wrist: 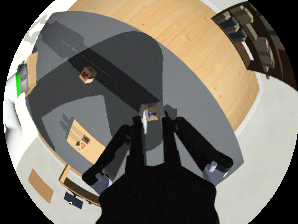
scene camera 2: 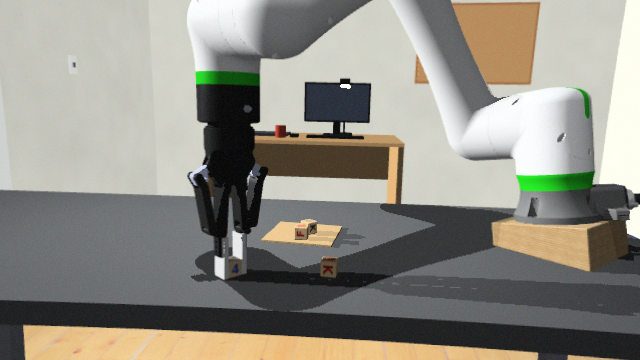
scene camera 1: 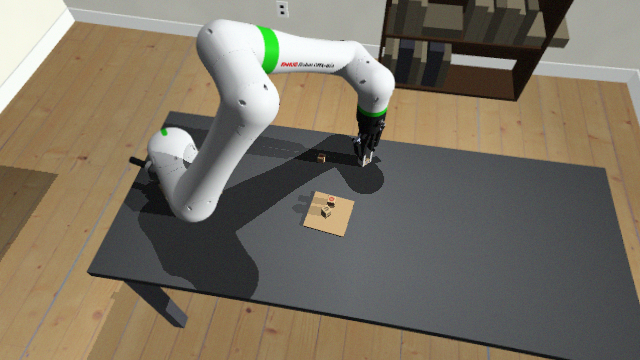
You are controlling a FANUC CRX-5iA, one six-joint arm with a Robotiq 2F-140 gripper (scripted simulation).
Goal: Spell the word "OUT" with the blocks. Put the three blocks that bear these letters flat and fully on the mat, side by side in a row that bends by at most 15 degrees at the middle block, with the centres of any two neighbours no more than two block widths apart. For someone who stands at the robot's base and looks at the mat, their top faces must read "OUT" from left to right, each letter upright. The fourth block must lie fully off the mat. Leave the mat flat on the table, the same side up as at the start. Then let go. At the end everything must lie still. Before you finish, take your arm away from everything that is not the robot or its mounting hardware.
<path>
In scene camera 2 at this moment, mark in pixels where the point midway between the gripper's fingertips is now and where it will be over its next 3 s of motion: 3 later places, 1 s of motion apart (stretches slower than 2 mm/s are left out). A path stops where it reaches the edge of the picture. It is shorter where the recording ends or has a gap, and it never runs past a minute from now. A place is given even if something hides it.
My gripper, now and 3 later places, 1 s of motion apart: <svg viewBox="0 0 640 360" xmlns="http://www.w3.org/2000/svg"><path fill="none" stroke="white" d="M230 274L230 213L243 201L267 189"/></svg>
</path>
